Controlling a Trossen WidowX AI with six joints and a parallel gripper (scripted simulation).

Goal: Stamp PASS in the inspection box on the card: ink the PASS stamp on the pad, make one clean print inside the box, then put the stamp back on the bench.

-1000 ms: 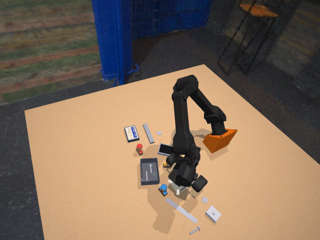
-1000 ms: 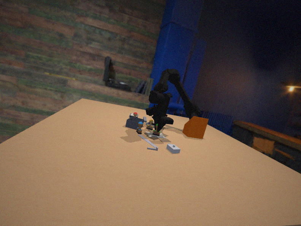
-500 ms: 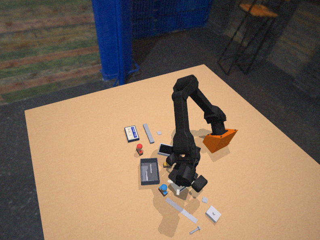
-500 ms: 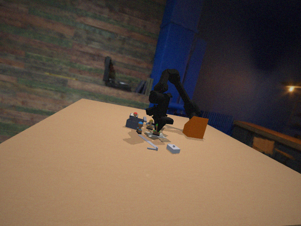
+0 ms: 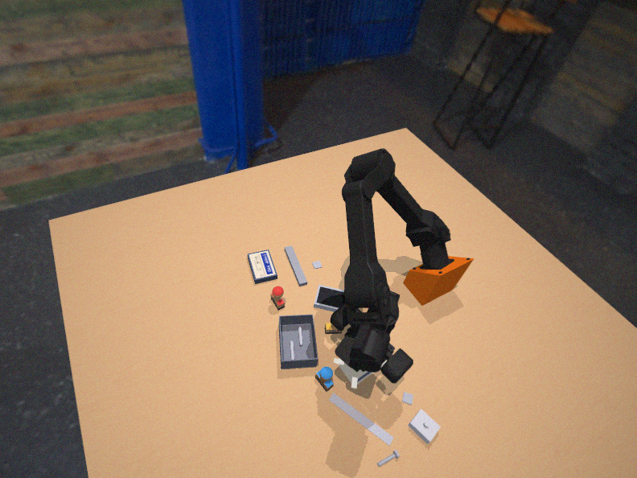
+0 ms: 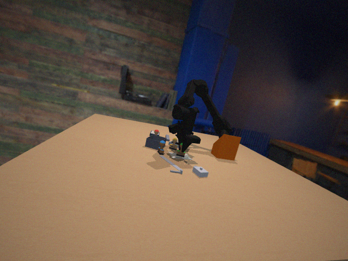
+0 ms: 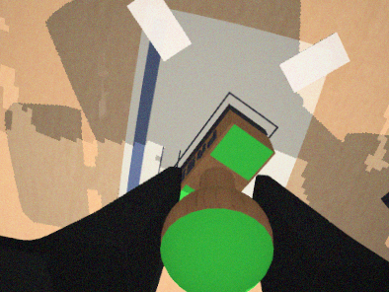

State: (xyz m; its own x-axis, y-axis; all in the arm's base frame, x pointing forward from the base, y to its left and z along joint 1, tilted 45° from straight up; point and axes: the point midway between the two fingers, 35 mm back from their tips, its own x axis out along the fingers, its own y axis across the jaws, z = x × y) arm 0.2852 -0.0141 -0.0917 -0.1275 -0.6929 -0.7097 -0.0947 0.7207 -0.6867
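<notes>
My gripper tip is now right at the green-knobbed pass stamp. Round my gripper tip: yellow stamp 100 mm to the right, 10 mm below; then white card 30 mm below; then blue stamp 100 mm ahead, 10 mm to the right, 10 mm below.
</notes>
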